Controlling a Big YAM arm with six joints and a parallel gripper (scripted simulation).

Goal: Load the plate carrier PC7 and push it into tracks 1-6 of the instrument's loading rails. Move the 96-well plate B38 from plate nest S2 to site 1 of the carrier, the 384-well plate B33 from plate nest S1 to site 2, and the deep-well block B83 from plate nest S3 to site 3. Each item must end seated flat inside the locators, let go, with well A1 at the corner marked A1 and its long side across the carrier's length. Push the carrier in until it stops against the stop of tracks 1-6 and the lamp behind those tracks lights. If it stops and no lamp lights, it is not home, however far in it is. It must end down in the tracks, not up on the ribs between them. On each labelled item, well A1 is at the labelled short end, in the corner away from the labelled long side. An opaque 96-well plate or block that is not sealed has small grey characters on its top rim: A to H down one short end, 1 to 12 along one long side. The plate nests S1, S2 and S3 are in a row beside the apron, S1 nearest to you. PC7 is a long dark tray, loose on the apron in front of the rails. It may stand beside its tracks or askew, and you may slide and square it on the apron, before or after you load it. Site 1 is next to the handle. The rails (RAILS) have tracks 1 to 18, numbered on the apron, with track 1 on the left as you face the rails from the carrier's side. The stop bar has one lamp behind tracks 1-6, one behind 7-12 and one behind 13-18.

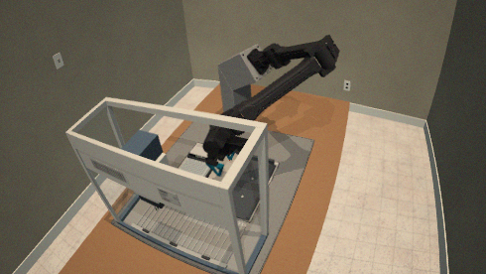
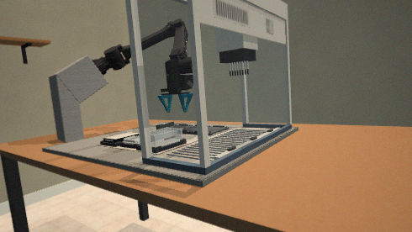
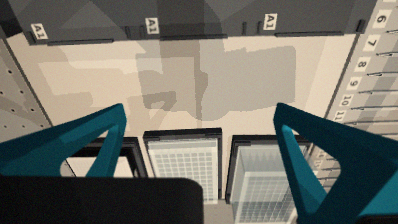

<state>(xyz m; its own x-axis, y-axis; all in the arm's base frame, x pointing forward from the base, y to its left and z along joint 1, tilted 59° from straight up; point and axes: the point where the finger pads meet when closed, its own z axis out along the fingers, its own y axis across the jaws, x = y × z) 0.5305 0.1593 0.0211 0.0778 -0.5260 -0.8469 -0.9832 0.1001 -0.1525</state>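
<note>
Now: hand 110 mm short of the deep-well block B83, 170 mm to the left of it and 80 mm above it. The rest, counted from my hand: plate nest S3: 110 mm ahead, 170 mm to the right, 100 mm below; then carrier PC7: 10 mm behind, 90 mm to the left, 90 mm below; then white 96-well plate: 170 mm to the right, 90 mm below.
</note>
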